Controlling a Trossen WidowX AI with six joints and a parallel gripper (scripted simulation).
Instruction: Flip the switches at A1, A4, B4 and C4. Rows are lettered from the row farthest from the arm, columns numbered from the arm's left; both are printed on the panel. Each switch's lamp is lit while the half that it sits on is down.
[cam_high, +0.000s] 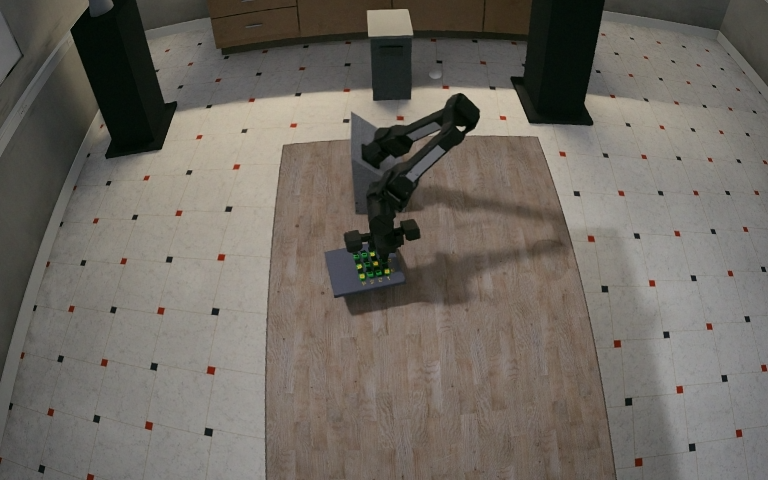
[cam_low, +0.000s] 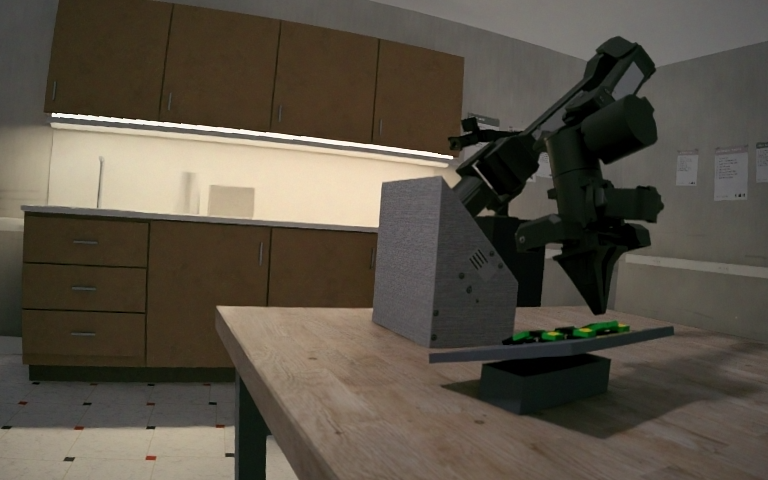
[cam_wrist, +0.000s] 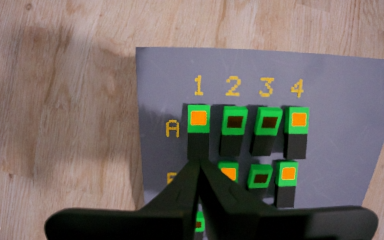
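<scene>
Right now the switch A1 is 40 mm below my hand and 30 mm ahead of it. The rest, counted from my hand: switch A4: 60 mm to the right, 40 mm below, 40 mm ahead; switch A3: 40 mm to the right, 40 mm below, 30 mm ahead; switch A2: 40 mm below, 30 mm ahead, 20 mm to the right.
</scene>
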